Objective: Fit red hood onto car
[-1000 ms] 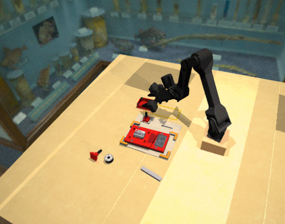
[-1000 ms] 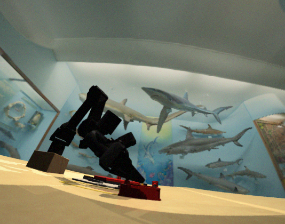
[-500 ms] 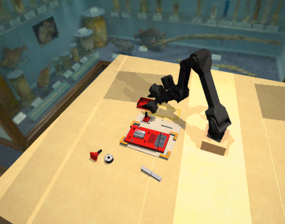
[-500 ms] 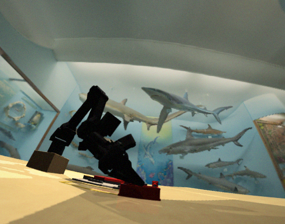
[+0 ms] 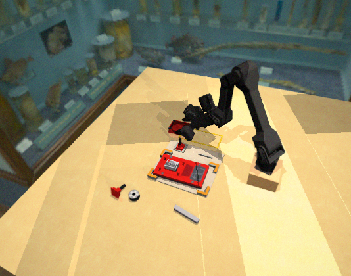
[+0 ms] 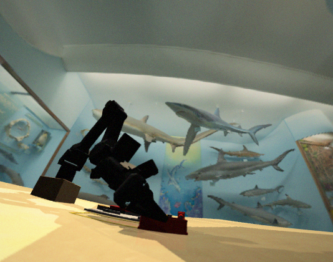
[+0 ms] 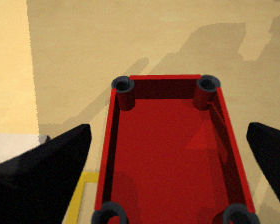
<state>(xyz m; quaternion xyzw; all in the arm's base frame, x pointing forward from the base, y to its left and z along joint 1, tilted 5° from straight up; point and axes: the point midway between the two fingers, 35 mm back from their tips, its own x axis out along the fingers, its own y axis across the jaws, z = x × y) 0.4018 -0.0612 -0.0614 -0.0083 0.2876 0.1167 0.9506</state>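
My gripper tip is 1 cm past the red hood and 1 cm above it. From my gripper tip the other things lie so: grey engine block: 12 cm behind, 22 cm to the left; grey wheel: 7 cm behind, 40 cm to the left, 1 cm below.
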